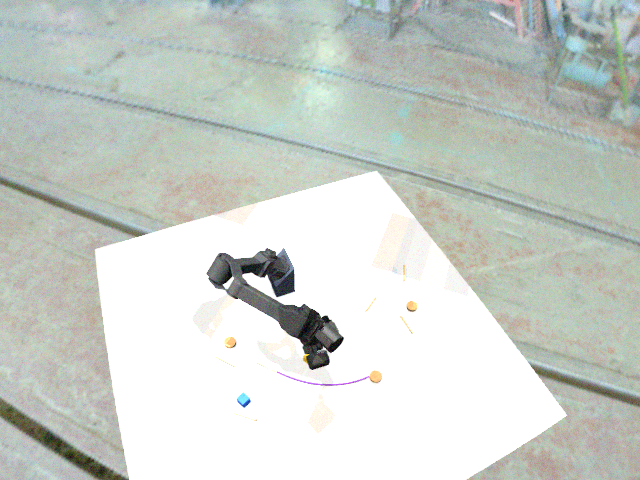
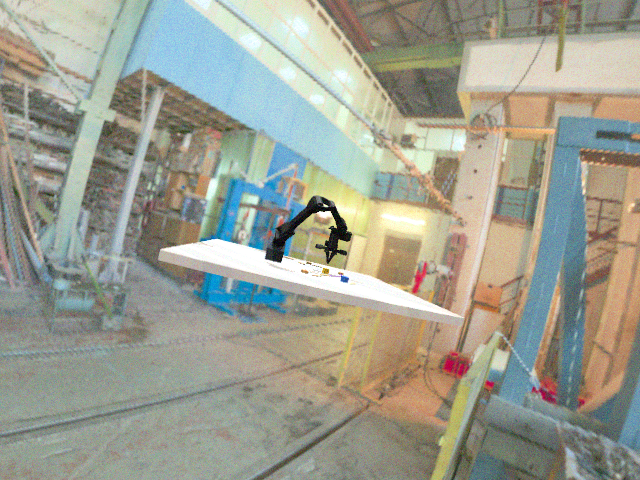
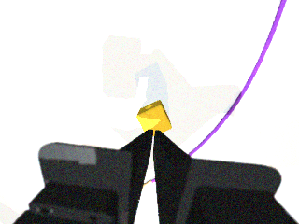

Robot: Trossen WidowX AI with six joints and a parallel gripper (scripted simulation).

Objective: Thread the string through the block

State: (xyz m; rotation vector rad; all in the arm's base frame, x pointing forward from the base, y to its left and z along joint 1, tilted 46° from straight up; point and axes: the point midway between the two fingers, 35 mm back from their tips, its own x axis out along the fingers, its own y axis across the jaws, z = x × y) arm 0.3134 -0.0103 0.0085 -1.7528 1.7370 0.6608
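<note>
Now: the yellow wooden block 4 cm below my gripper tip. The rest, counted from my gripper tip: blue cube (6 cm ahead, 24 cm to the right, 4 cm below); thin wooden stick (1 cm behind, 13 cm to the right, 6 cm below); round button (13 cm ahead, 17 cm to the left, 5 cm below).
</note>
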